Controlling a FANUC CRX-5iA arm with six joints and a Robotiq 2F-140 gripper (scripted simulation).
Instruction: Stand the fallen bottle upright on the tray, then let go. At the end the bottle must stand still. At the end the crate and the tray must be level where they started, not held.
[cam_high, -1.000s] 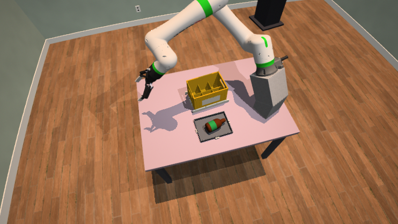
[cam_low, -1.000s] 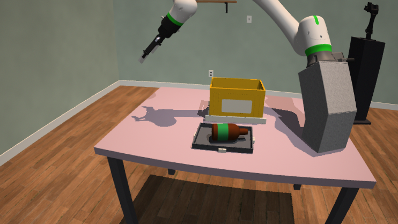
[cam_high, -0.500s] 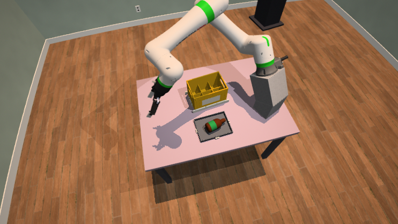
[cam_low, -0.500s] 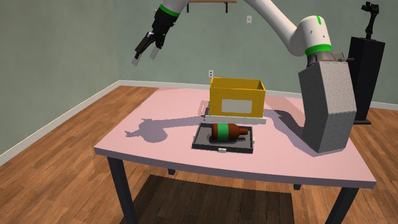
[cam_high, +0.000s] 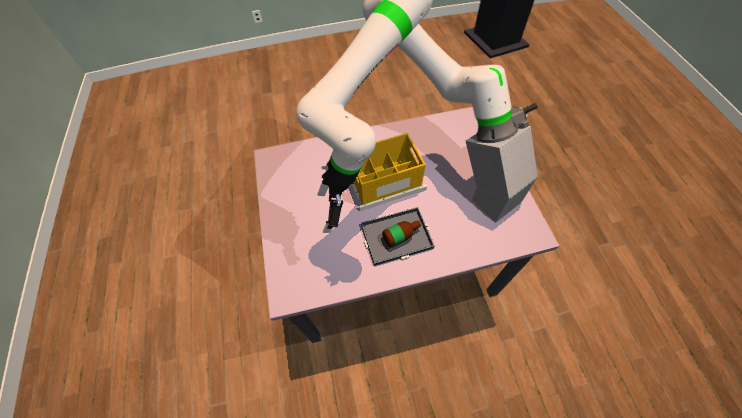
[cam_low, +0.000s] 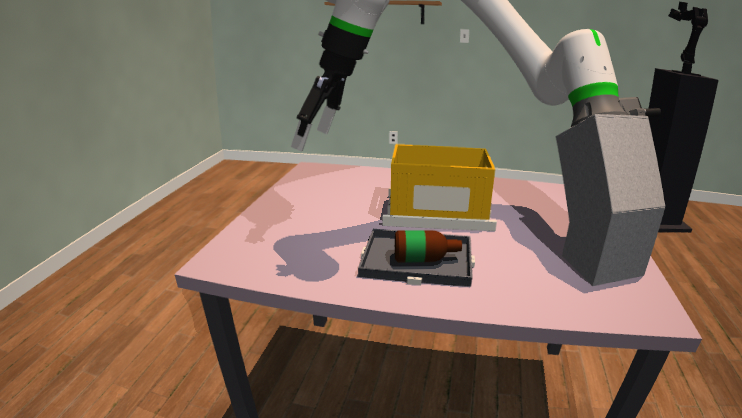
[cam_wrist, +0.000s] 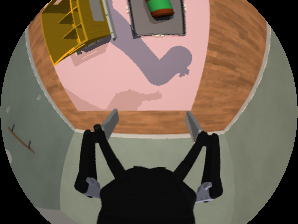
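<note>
The bottle lies 270 mm behind my hand, 70 mm to the left of it and 240 mm below it. From my hand the other things lie so: yellow crate: 320 mm behind, 200 mm to the right, 200 mm below; tray: 250 mm behind, 70 mm to the left, 270 mm below.
</note>
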